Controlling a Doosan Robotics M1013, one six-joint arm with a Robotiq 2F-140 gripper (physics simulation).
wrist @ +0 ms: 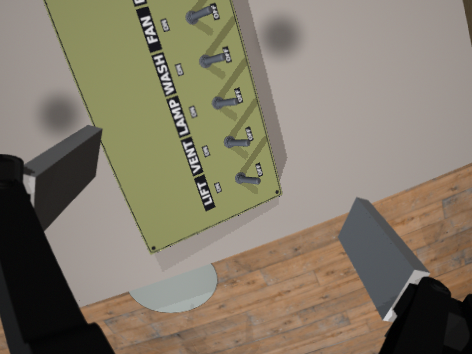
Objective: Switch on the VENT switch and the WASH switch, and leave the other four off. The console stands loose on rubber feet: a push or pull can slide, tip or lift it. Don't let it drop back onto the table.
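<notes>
The olive-green console lies slanted across the upper left and middle of the wrist view, its upper end cut off. The VENT switch and the WASH switch have their levers leaning toward OFF. The LIFT switch, LAMP switch and FAN switch also lean toward OFF. The sixth switch does not show. My gripper is wide open and empty, with one finger at the left over the console's long edge and the other at the lower right, beyond its near corner.
The console stands on a pale grey table, near the table's edge. Past that edge is a wooden floor. A pale round disc shows partly below the console's end. Two blurred dark spots show on the table.
</notes>
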